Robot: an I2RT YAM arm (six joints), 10 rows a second.
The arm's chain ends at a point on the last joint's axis. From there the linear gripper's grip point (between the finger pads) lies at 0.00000 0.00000 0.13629 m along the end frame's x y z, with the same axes.
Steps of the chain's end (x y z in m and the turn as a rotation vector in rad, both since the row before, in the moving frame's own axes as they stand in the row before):
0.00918 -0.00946 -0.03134 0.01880 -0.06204 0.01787
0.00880 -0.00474 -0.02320 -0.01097 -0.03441 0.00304
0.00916 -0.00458 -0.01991 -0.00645 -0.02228 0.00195
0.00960 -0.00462 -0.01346 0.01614 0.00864 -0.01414
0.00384 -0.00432 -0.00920 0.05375 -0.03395 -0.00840
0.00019 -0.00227 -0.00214 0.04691 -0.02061 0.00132
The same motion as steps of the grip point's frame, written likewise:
0.00075 -0.01210 -0.03163 0.01880 -0.06204 0.01787
0.00411 -0.00325 -0.02329 -0.01097 -0.03441 0.00304
0.00612 -0.00370 -0.01995 -0.00645 -0.02228 0.00195
0.01076 -0.00683 -0.01348 0.01614 0.00864 -0.01414
-0.00081 -0.01162 -0.00948 0.05375 -0.03395 -0.00840
-0.00261 -0.00866 -0.00232 0.04691 -0.02061 0.00132

